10 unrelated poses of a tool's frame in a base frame.
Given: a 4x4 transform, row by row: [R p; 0 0 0 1], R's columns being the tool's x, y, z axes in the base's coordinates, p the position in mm. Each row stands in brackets.
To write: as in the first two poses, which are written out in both.
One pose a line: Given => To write
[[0.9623 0.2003 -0.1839 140], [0.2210 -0.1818 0.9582 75], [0.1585 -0.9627 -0.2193 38], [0 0 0 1]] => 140 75 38 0.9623 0.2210 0.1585 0.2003 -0.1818 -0.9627
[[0.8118 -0.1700 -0.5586 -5], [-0.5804 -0.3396 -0.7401 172], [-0.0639 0.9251 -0.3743 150], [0 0 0 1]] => -5 172 150 0.8118 -0.5804 -0.0639 -0.1700 -0.3396 0.9251
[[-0.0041 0.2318 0.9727 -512], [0.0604 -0.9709 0.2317 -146], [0.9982 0.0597 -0.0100 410], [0 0 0 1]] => -512 -146 410 -0.0041 0.0604 0.9982 0.2318 -0.9709 0.0597
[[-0.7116 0.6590 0.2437 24], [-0.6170 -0.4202 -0.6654 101], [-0.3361 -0.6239 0.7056 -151], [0 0 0 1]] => 24 101 -151 -0.7116 -0.6170 -0.3361 0.6590 -0.4202 -0.6239
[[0.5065 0.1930 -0.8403 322], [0.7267 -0.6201 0.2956 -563], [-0.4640 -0.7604 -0.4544 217], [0 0 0 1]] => 322 -563 217 0.5065 0.7267 -0.4640 0.1930 -0.6201 -0.7604
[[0.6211 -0.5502 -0.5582 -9], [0.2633 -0.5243 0.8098 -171], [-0.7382 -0.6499 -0.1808 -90], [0 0 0 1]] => -9 -171 -90 0.6211 0.2633 -0.7382 -0.5502 -0.5243 -0.6499
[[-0.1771 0.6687 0.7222 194], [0.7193 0.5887 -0.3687 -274], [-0.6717 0.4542 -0.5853 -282], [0 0 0 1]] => 194 -274 -282 -0.1771 0.7193 -0.6717 0.6687 0.5887 0.4542
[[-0.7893 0.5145 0.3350 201], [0.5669 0.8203 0.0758 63], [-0.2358 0.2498 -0.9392 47], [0 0 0 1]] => 201 63 47 -0.7893 0.5669 -0.2358 0.5145 0.8203 0.2498
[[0.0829 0.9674 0.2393 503], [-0.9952 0.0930 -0.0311 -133], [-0.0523 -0.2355 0.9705 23], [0 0 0 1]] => 503 -133 23 0.0829 -0.9952 -0.0523 0.9674 0.0930 -0.2355
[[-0.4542 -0.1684 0.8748 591], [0.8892 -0.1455 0.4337 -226], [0.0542 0.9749 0.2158 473], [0 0 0 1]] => 591 -226 473 -0.4542 0.8892 0.0542 -0.1684 -0.1455 0.9749
